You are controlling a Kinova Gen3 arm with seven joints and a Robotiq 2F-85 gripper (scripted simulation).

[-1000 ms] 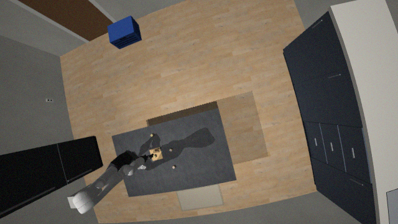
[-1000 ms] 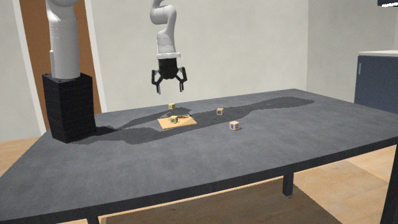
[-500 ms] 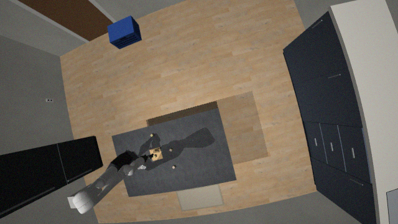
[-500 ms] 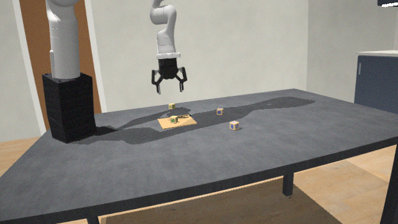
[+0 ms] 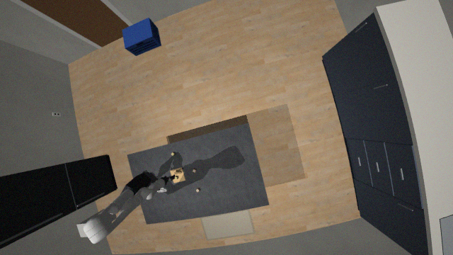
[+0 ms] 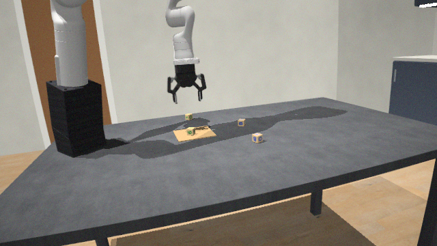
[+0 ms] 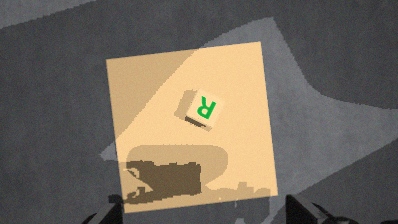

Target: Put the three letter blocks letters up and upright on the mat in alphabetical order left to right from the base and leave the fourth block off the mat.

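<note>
My hand is 190 mm to the right of the green-marked block, 110 mm above it and 40 mm short of it. From my hand the other things lie so: mat (120 mm below, 40 mm to the right).
</note>
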